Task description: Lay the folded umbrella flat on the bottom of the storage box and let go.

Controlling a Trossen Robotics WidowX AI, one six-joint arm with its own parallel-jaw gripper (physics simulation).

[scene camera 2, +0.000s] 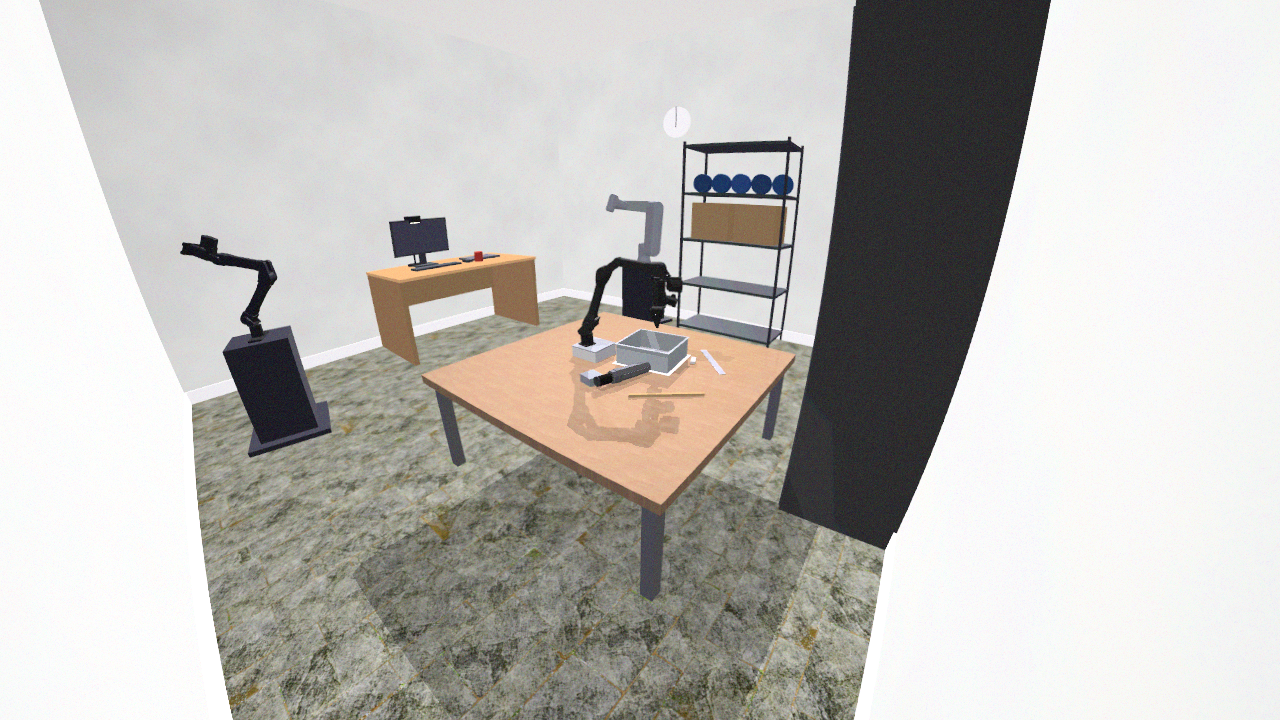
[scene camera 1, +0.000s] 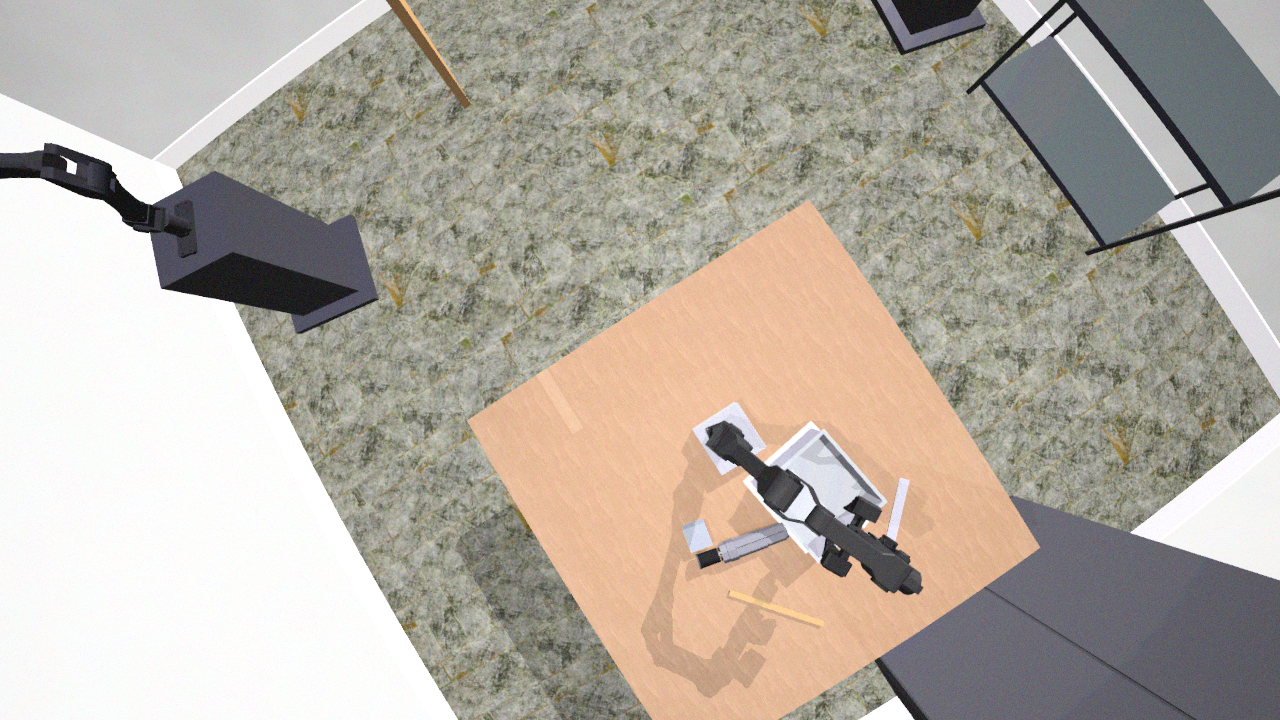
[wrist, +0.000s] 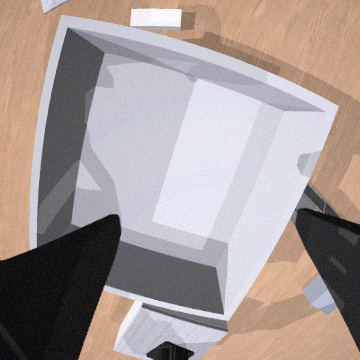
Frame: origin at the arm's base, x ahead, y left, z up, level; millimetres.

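Seen in the pictures: gripper, fingertip midpoint: [scene camera 2: 658,324] [wrist: 209,221]; arm's base at its link origin: [scene camera 2: 587,343] [scene camera 1: 719,434] [wrist: 169,353].
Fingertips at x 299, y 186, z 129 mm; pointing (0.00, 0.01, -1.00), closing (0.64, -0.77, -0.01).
Observation:
Pixels of each thing's middle, then the offset from my fingertips to it.
- folded umbrella at the middle of its body: [scene camera 1: 742,545] [scene camera 2: 623,373] 38 mm ahead, 239 mm right, 157 mm down
- grey-white storage box at the middle of its body: [wrist: 162,182] [scene camera 1: 814,491] [scene camera 2: 652,349] 44 mm back, 14 mm left, 137 mm down
- pale strip at the middle of its body: [scene camera 1: 893,527] [scene camera 2: 712,361] 163 mm ahead, 212 mm left, 185 mm down
- small white block at the middle of its body: [wrist: 155,18] [scene camera 2: 693,360] 102 mm ahead, 141 mm left, 180 mm down
- yellow stick at the middle of its body: [scene camera 1: 776,608] [scene camera 2: 666,394] 262 mm ahead, 208 mm right, 180 mm down
- light blue block at the middle of its body: [wrist: 329,290] [scene camera 1: 697,535] [scene camera 2: 591,378] 34 mm back, 353 mm right, 168 mm down
The folded umbrella [scene camera 1: 751,543] [scene camera 2: 630,372], grey with a black handle, lies on the table outside the storage box, its far end close to the box's side; part of it shows behind a finger in the wrist view. The grey-white storage box [scene camera 1: 850,458] [scene camera 2: 640,358] [wrist: 52,125] is open at the top, and its inside shows no object in the wrist view. My gripper [scene camera 1: 850,535] [scene camera 2: 667,300] [wrist: 209,221] is open and empty, above the box. The arm partly hides the box in scene camera 1.
A pale strip [scene camera 1: 898,508] [scene camera 2: 713,361] and a small white block [scene camera 2: 692,360] [wrist: 155,18] lie beyond the box. A yellow stick [scene camera 1: 775,608] [scene camera 2: 666,394] and a light blue block [scene camera 1: 695,535] [scene camera 2: 588,377] lie near the umbrella. My arm's white base [scene camera 2: 592,351] [wrist: 165,325] adjoins the box.

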